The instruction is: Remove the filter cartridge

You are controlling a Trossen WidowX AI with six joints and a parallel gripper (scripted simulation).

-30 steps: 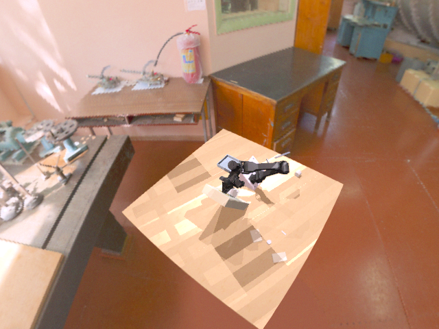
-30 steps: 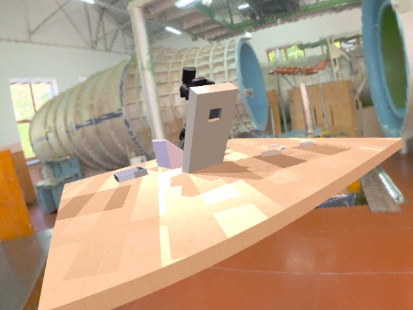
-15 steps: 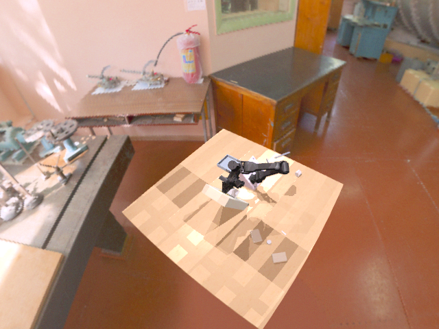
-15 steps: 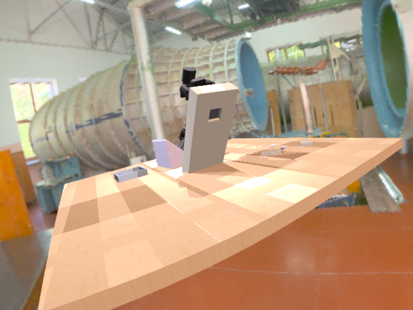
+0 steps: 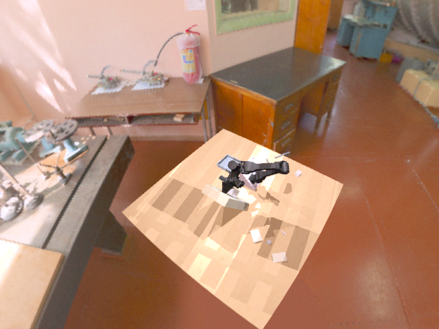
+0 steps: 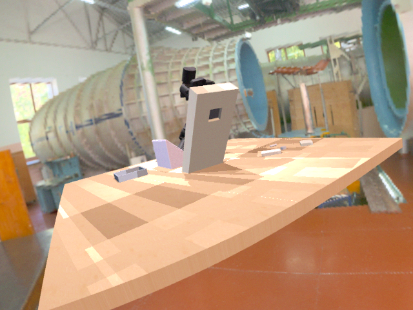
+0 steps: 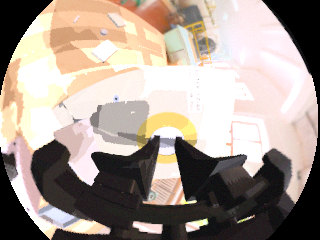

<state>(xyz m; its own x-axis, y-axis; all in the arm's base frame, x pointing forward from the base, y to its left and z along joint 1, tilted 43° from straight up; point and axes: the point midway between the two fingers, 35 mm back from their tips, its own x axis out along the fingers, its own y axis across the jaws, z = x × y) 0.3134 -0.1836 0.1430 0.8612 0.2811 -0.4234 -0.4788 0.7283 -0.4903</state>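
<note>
Now: the grey service panel 80 mm below my gripper tip and 40 mm behind it. Round my gripper tip: round filter cartridge (10 mm below, 10 mm ahead); then shallow blue-grey tray (450 mm behind, 240 mm below, 230 mm to the right).
</note>
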